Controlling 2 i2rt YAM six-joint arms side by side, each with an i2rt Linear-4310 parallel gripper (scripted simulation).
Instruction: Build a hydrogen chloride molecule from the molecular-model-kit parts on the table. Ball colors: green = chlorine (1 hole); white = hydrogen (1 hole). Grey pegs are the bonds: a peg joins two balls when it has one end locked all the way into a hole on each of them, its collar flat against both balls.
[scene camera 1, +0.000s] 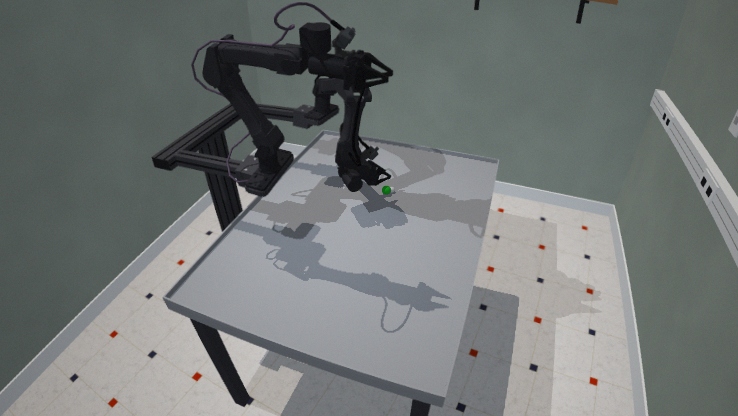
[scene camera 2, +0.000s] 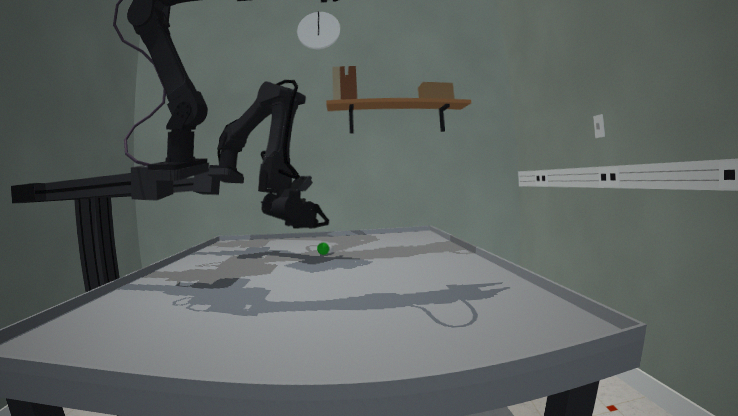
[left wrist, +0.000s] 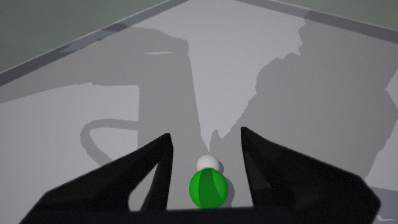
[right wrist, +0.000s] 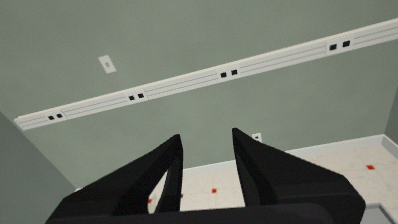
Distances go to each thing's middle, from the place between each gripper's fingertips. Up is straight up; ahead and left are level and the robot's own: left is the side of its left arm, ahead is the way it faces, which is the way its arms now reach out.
Labels:
Right now the green ball (left wrist: 208, 188) is 8 cm below my left hand (scene camera 2: 323, 222).
Now: the green ball 62 cm below my right hand (scene camera 1: 390, 76), 40 cm to the left of it and 9 cm behind it.

